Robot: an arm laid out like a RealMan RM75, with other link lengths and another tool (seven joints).
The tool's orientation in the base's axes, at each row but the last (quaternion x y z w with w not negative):
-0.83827, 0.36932, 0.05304, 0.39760
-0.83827, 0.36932, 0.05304, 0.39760
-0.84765, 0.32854, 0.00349, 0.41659
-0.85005, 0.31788, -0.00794, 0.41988
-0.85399, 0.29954, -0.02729, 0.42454
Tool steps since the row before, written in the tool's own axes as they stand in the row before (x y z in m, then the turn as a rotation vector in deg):
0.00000, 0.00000, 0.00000, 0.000, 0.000, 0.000
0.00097, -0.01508, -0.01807, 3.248, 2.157, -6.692
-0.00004, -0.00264, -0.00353, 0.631, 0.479, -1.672
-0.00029, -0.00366, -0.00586, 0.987, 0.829, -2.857
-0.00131, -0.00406, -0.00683, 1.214, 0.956, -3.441
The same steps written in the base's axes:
0.00000, 0.00000, 0.00000, 0.000, 0.000, 0.000
0.00697, -0.00711, 0.02135, -0.453, -7.484, 1.942
0.00050, -0.00133, 0.00417, -0.221, -1.744, 0.578
0.00008, -0.00237, 0.00650, -0.456, -2.934, 1.003
-0.00115, -0.00227, 0.00764, -0.508, -3.528, 1.235

